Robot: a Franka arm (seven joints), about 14 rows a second.
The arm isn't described. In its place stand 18 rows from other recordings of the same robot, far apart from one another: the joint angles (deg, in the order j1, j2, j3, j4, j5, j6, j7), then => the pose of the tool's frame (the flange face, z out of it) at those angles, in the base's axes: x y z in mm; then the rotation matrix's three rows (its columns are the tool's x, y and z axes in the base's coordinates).
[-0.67 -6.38 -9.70 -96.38 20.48 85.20 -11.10] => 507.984 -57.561 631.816; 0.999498 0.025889 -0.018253; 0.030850 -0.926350 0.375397; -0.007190 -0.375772 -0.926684
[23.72 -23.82 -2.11 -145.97 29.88 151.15 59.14] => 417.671 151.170 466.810; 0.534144 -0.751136 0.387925; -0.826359 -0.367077 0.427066; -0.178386 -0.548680 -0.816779
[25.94 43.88 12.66 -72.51 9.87 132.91 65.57] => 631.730 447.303 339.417; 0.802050 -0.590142 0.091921; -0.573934 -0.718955 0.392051; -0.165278 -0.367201 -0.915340
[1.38 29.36 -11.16 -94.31 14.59 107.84 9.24] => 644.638 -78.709 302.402; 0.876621 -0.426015 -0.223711; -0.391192 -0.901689 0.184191; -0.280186 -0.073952 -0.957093
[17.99 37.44 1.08 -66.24 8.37 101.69 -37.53] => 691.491 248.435 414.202; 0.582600 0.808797 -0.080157; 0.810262 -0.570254 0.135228; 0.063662 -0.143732 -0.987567
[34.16 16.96 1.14 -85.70 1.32 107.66 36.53] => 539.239 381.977 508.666; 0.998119 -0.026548 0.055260; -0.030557 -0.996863 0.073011; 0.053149 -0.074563 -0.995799
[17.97 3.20 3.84 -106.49 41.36 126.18 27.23] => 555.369 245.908 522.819; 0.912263 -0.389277 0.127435; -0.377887 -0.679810 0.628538; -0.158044 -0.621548 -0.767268
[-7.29 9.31 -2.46 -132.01 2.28 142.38 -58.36] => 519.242 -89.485 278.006; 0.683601 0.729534 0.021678; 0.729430 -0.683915 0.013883; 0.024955 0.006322 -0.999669
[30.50 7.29 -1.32 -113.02 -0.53 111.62 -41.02] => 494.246 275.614 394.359; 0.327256 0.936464 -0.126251; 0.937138 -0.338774 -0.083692; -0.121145 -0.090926 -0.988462
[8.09 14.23 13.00 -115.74 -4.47 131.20 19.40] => 557.459 208.746 334.082; 0.996961 0.072558 0.028357; 0.072384 -0.997351 0.007111; 0.028798 -0.005037 -0.999573
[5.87 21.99 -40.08 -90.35 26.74 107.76 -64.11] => 589.612 -290.771 462.337; 0.900826 0.412719 0.134817; 0.393282 -0.907200 0.149389; 0.183962 -0.081552 -0.979544
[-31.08 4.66 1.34 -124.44 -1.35 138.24 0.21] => 487.690 -278.911 371.448; 0.863900 -0.486280 0.131185; -0.477975 -0.873660 -0.090873; 0.158801 0.015802 -0.987184
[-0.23 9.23 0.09 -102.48 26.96 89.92 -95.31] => 565.815 47.144 445.086; 0.083234 0.940344 -0.329887; 0.887123 0.080884 0.454391; 0.453966 -0.330471 -0.827468
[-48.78 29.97 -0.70 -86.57 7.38 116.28 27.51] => 459.691 -524.569 360.762; 0.172847 -0.981525 0.082054; -0.983305 -0.167148 0.071926; -0.056882 -0.093116 -0.994029
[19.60 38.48 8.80 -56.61 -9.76 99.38 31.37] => 680.831 306.474 480.490; 0.992014 -0.068803 0.105707; -0.066106 -0.997397 -0.028812; 0.107414 0.021594 -0.993980
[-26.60 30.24 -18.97 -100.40 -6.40 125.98 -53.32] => 470.139 -457.927 280.389; 0.945087 0.248998 -0.211685; 0.221159 -0.964141 -0.146701; -0.240622 0.091829 -0.966265
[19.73 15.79 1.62 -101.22 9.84 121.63 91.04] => 595.241 239.511 414.885; 0.267553 -0.963222 0.024865; -0.949973 -0.259382 0.173989; -0.161141 -0.070172 -0.984434
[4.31 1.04 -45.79 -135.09 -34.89 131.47 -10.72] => 363.028 -337.853 319.614; 0.959581 -0.054912 -0.276024; -0.151894 -0.926717 -0.343692; -0.236924 0.371726 -0.897600
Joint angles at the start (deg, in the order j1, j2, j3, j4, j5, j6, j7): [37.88, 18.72, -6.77, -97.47, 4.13, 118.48, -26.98]
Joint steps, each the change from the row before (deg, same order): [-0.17, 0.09, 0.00, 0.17, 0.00, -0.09, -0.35]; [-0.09, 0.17, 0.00, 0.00, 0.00, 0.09, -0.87]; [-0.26, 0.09, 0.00, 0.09, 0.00, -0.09, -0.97]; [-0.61, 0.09, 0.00, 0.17, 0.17, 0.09, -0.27]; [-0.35, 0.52, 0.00, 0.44, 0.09, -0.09, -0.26]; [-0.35, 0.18, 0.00, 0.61, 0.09, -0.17, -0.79]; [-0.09, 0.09, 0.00, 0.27, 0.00, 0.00, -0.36]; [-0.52, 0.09, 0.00, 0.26, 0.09, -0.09, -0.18]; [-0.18, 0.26, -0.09, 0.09, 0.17, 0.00, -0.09]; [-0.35, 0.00, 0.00, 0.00, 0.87, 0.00, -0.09]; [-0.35, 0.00, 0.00, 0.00, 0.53, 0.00, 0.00]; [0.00, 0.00, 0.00, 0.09, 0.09, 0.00, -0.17]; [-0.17, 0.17, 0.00, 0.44, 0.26, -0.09, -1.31]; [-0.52, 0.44, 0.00, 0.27, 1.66, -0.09, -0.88]
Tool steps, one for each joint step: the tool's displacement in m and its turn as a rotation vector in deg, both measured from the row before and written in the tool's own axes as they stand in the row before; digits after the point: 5 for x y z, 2 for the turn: [-0.00027, 0.00192, -0.00026, -0.01, -0.01, -0.19]; [-0.00017, 0.00109, 0.00177, 0.01, -0.08, -0.78]; [-0.00106, 0.00274, 0.00036, 0.02, -0.08, -0.71]; [-0.00227, 0.00642, -0.00066, 0.01, 0.22, 0.41]; [-0.00002, 0.00424, 0.00241, 0.08, -0.13, 0.11]; [0.00023, 0.00421, -0.00273, -0.08, 0.26, -0.44]; [0.00054, 0.00131, -0.00118, -0.10, 0.15, -0.29]; [-0.00198, 0.00550, -0.00110, -0.01, 0.11, 0.37]; [-0.00089, 0.00277, 0.00214, 0.14, -0.09, 0.25]; [-0.00151, 0.00286, -0.00013, 0.64, 0.40, 0.67]; [-0.00165, 0.00314, -0.00018, 0.38, 0.25, 0.60]; [0.00037, 0.00003, -0.00073, 0.03, 0.12, -0.14]; [0.00075, 0.00206, -0.00156, 0.08, 0.28, -1.05]; [-0.00108, 0.00455, 0.00268, 1.28, 0.57, 0.42]
